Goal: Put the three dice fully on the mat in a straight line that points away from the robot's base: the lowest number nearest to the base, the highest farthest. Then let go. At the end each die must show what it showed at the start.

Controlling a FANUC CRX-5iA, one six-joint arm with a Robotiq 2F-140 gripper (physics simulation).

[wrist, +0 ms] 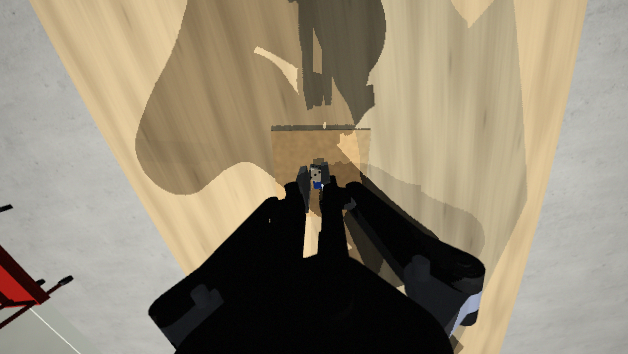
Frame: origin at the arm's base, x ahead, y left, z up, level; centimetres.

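Seen in the pictures: gripper, fingertip midpoint: [316, 174].
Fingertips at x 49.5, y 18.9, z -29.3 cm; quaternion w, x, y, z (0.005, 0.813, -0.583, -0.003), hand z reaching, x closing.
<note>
A point is followed by its place in that frame.
My gripper [316, 174] @[z -29.3, x 49.5, y 18.9 cm] is shut on the white die [315, 174] @[z -28.1, x 49.9, y 19.0 cm], which shows dark pips between the fingertips, over the orange-brown mat [290, 150] @[z -34.3, x 50.9, y 22.9 cm]. Part of the blue die [317, 185] @[z -32.7, x 46.6, y 18.4 cm] shows just below the white die in the view, between the fingers. How high the white die is above the mat, and whether it touches the blue die, I cannot tell. The black die does not show; the gripper covers the near part of the mat.
The mat lies on a long light wood table [170, 220] @[z -34.7, x 35.6, y 43.6 cm] with large shadows of the arm across it. Grey floor [55, 125] shows on both sides. A red object with dark handles [20, 285] stands at the lower left, off the table.
</note>
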